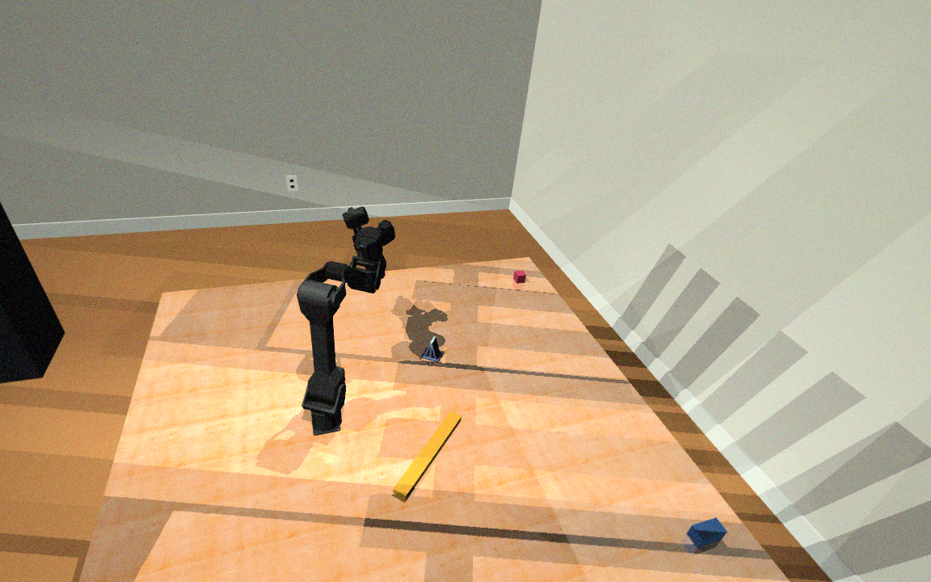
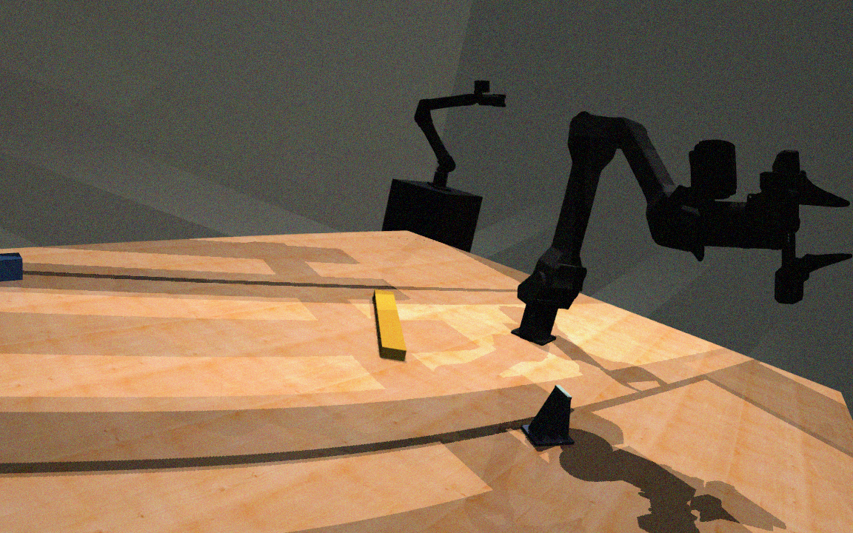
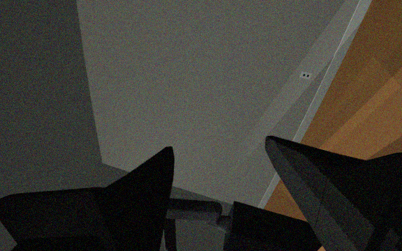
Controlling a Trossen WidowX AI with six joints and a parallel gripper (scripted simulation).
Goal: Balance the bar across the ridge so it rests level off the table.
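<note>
Now: the yellow bar 60 cm to the right of my gripper tip, 32 cm below it and 9 cm ahead of it. The rest, counted from my gripper tip: small magenta cube: 60 cm ahead, 31 cm below, 5 cm to the left; then blue block: 95 cm to the right, 60 cm ahead, 31 cm below.
</note>
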